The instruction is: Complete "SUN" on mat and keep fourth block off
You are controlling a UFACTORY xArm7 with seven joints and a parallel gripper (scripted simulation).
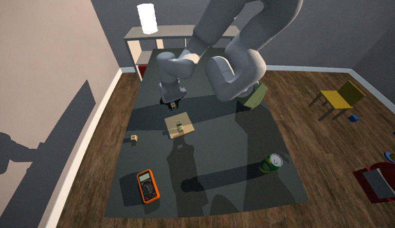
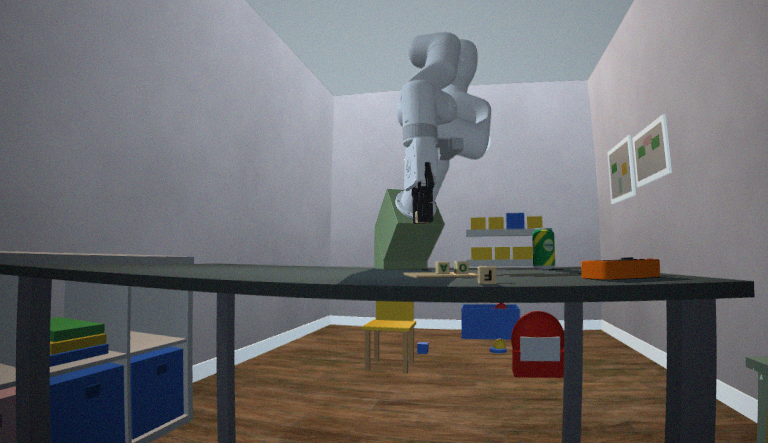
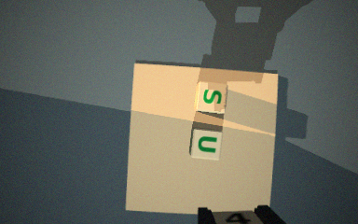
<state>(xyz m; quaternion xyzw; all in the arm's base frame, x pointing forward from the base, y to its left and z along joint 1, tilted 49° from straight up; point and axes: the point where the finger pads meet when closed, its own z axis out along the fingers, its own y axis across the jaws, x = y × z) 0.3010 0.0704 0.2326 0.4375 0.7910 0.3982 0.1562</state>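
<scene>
Now: hand 110 mm above the letter block, 30 mm to the right of it and 30 mm past it. The rest, counted from my hand: green can (530 mm behind, 140 mm to the left, 70 mm below); tan mat (130 mm below, 30 mm to the left, 30 mm behind); orange multimeter (380 mm to the left, 110 mm below, 20 mm behind).
</scene>
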